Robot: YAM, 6 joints.
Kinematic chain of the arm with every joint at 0, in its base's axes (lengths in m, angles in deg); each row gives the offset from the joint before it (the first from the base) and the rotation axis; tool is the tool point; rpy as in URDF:
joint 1: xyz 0 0 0.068 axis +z
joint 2: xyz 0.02 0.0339 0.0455 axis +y
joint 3: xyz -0.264 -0.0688 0 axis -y
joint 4: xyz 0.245 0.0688 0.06 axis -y
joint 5: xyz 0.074 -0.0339 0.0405 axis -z
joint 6: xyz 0.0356 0 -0.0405 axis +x
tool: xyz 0 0 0 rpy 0 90 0
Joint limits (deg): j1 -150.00..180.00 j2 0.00..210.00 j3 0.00..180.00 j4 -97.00..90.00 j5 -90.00..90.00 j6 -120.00..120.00
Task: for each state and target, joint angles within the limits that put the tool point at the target. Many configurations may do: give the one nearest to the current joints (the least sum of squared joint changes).
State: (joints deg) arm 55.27 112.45 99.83 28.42 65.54 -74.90
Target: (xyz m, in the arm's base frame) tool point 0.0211 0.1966 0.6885
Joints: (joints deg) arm 91.46 94.81 140.44 29.39 47.19 -74.90
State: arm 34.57 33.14 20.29 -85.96 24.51 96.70
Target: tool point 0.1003 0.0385 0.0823
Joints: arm 27.85 75.12 15.44 -41.61 21.11 96.70
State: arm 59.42 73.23 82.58 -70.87 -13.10 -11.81
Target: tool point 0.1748 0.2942 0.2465
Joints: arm 57.99 101.01 82.86 -61.15 -12.55 -11.81
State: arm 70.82 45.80 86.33 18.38 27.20 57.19
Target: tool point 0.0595 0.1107 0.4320
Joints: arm 69.74 36.19 51.55 6.95 29.41 57.19
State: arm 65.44 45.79 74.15 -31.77 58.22 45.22
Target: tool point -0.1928 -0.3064 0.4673
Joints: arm 53.09 8.90 114.62 -18.26 56.90 45.22
